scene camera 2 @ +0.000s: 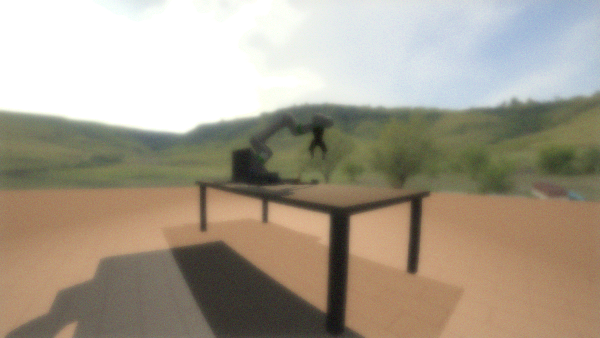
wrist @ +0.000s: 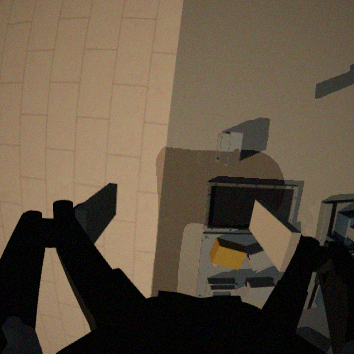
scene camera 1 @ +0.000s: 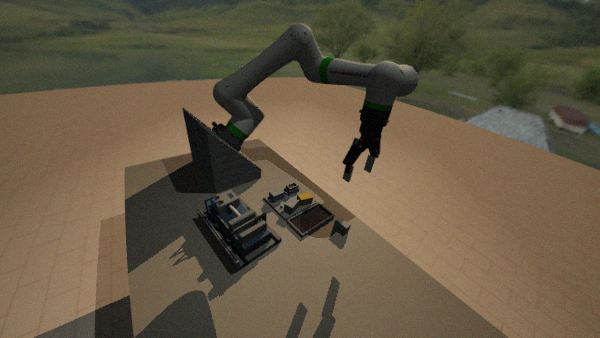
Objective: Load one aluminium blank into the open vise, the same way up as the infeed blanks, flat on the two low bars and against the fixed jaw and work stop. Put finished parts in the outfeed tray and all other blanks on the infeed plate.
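Places are measured from the arm's base along level axes (x ahead, y left, z up), in metres.
Pixels of known places: gripper, fingertip midpoint: [scene camera 2: 318,159] [wrist: 185,207] [scene camera 1: 357,175]; arm's base, link origin: [scene camera 2: 254,165] [scene camera 1: 227,142].
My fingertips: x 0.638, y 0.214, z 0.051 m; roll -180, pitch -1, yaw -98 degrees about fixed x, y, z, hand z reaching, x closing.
Note:
For each thing: its top centre in the pictures, then the offset to it from my fingertips. "*": a spot on its surface instead. Level surfaces: height alone.
- infeed plate, surface spot: [wrist: 201,265] * dx -0.210, dy -0.043, dz -0.205 m
- orange block, top centre: [wrist: 229,258] [scene camera 1: 305,195] dx -0.171, dy -0.093, dz -0.169 m
- light grey block, top centre: [wrist: 265,258] [scene camera 1: 292,202] dx -0.179, dy -0.169, dz -0.169 m
- outfeed tray, surface spot: [wrist: 295,200] * dx -0.069, dy -0.240, dz -0.201 m
- vise, top centre: [scene camera 1: 236,211] [scene camera 2: 264,172] dx -0.229, dy -0.408, dz -0.114 m
- table, surface height: dz -0.213 m
My gripper [scene camera 1: 358,170] [scene camera 2: 318,156] [wrist: 185,207] is open and empty, high above the table's edge near the infeed plate. The infeed plate [wrist: 201,265] carries an orange block [scene camera 1: 305,198] [wrist: 227,255], a light grey block [scene camera 1: 291,205] [wrist: 260,261] beside it, and two further grey pieces at its far side. The outfeed tray [scene camera 1: 320,228] [wrist: 296,200] adjoins the plate and looks empty. A grey block [scene camera 1: 343,226] [wrist: 230,145] sits on the table beyond the tray. The vise [scene camera 1: 240,220] stands across from the plate; I cannot tell what lies between its jaws.
The dark wedge-shaped arm mount [scene camera 1: 215,160] stands at the table's far end, behind the vise. The table [scene camera 1: 350,280] [scene camera 2: 365,195] ends close beside the plate, tray and loose block. In the wrist view a finger hides part of the plate's right side, and the vise is cut off.

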